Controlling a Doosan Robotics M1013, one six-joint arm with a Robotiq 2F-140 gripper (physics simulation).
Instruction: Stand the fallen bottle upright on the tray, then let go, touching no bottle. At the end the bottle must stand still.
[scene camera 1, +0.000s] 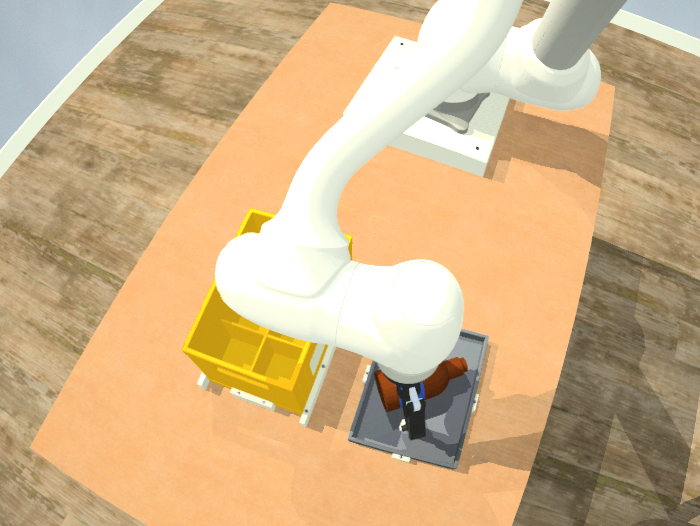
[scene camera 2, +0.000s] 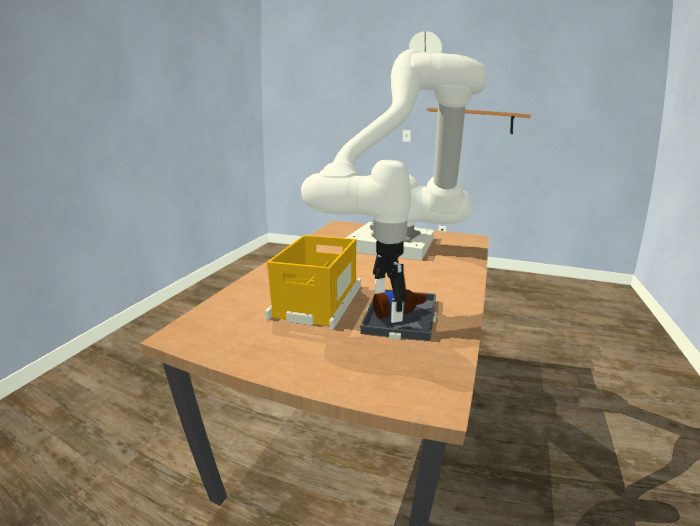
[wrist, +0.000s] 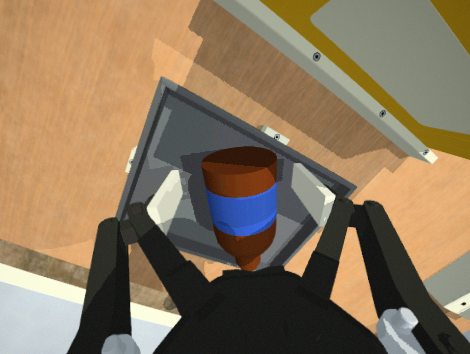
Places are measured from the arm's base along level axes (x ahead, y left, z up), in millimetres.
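Pixels of known places: gripper, between the fingertips: (scene camera 2: 387, 310).
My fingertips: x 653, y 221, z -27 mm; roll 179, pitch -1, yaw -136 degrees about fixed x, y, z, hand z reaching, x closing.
Observation:
Behind a point stands the place of what it marks.
The brown bottle (scene camera 1: 388, 391) {y 212, x 676, z 25 mm} (scene camera 2: 382, 305) {y 220, x 694, z 7 mm} (wrist: 244, 211) {y 224, x 648, z 27 mm} with a blue label lies on its side on the grey tray (scene camera 1: 373, 425) {y 213, x 725, z -47 mm} (scene camera 2: 419, 326) {y 326, x 673, z -47 mm} (wrist: 186, 126) {y 215, x 730, z -47 mm}. In scene camera 1 its neck points right, towards the tray's right wall, and its base is at the left. My gripper (scene camera 1: 411, 400) {y 221, x 653, z -27 mm} (scene camera 2: 388, 298) {y 221, x 653, z -27 mm} (wrist: 237, 178) {y 221, x 653, z -27 mm} points down and is open around the bottle's labelled middle. In the wrist view one pale fingertip is on each side of the bottle, with a gap on both sides. In scene camera 1 the far finger is hidden by the arm.
A yellow crate (scene camera 1: 237, 376) {y -2, x 787, z 67 mm} (scene camera 2: 299, 302) {y 7, x 788, z 10 mm} (wrist: 445, 140) {y 51, x 538, z 8 mm} with compartments stands left of the tray, partly under the arm in scene camera 1. A pale rail (scene camera 1: 315, 390) {y 98, x 725, z -22 mm} (scene camera 2: 345, 305) {y 89, x 666, z -34 mm} (wrist: 350, 86) {y 79, x 637, z -22 mm} runs along its side facing the tray. Small pale blocks sit against the tray's outer walls.

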